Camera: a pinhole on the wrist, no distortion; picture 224 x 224 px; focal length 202.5 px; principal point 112.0 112.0 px. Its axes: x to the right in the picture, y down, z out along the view. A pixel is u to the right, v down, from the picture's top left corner.
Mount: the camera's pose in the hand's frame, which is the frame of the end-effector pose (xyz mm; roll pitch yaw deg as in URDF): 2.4 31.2 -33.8 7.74 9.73 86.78
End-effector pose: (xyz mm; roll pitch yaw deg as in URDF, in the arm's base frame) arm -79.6 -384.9 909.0 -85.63 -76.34 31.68
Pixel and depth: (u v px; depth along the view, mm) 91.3 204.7 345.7
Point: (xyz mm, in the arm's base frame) -244.8 -93.5 796.7
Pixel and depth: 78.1 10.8 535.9
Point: -280.8 41.3 1245.2
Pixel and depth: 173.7 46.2 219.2
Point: -52.4 -169.9 987.1
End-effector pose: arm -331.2 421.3 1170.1 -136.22 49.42 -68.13
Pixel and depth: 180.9 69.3 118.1
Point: -364.6 467.3 1062.0
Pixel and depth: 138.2 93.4 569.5
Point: -242.0 764.0 741.7
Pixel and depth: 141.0 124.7 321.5
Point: -315.2 641.6 958.9
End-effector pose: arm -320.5 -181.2 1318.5 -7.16 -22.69 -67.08
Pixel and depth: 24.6 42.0 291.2
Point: -330.5 -212.2 1614.1
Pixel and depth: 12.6 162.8 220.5
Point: -370.5 -87.8 1502.0
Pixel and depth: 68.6 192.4 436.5
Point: -354.3 94.0 1667.9
